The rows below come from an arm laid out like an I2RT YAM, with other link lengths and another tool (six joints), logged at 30 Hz.
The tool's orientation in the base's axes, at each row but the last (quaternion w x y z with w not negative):
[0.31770, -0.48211, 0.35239, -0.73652]
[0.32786, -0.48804, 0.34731, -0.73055]
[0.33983, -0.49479, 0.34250, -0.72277]
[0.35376, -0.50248, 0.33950, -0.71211]
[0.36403, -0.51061, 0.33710, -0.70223]
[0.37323, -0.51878, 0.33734, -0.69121]
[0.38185, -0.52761, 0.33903, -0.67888]
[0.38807, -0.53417, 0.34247, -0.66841]
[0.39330, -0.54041, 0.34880, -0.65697]
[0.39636, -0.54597, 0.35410, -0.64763]
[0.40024, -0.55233, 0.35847, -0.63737]
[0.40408, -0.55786, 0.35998, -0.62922]
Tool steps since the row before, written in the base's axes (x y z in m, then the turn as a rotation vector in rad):
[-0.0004, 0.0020, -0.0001, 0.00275, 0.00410, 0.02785]
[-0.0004, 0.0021, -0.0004, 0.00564, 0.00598, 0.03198]
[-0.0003, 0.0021, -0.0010, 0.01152, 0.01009, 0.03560]
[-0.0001, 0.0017, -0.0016, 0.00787, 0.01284, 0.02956]
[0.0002, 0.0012, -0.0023, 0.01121, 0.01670, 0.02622]
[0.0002, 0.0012, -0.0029, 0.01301, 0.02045, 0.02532]
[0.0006, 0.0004, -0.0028, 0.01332, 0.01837, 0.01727]
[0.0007, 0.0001, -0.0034, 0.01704, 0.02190, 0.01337]
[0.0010, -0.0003, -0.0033, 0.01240, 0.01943, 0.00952]
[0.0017, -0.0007, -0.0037, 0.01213, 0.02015, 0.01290]
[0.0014, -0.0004, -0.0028, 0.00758, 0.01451, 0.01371]
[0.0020, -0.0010, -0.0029, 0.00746, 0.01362, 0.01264]
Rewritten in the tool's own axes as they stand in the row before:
[-0.0015, -0.0011, -0.0008, 0.00931, -0.02489, 0.00968]
[-0.0018, -0.0009, -0.0009, 0.00889, -0.02892, 0.01322]
[-0.0021, -0.0003, -0.0009, 0.00558, -0.03323, 0.01914]
[-0.0022, 0.0004, -0.0007, 0.00128, -0.03019, 0.01370]
[-0.0022, 0.0014, -0.0005, -0.00431, -0.02877, 0.01568]
[-0.0024, 0.0019, -0.0006, -0.00831, -0.02955, 0.01692]
[-0.0017, 0.0023, 0.0000, -0.01022, -0.02156, 0.01562]
[-0.0017, 0.0030, 0.0000, -0.01556, -0.01923, 0.01835]
[-0.0013, 0.0032, 0.0004, -0.01454, -0.01537, 0.01320]
[-0.0011, 0.0038, 0.0011, -0.01372, -0.01873, 0.01344]
[-0.0009, 0.0028, 0.0010, -0.00796, -0.01759, 0.00912]
[-0.0004, 0.0032, 0.0016, -0.00758, -0.01627, 0.00887]

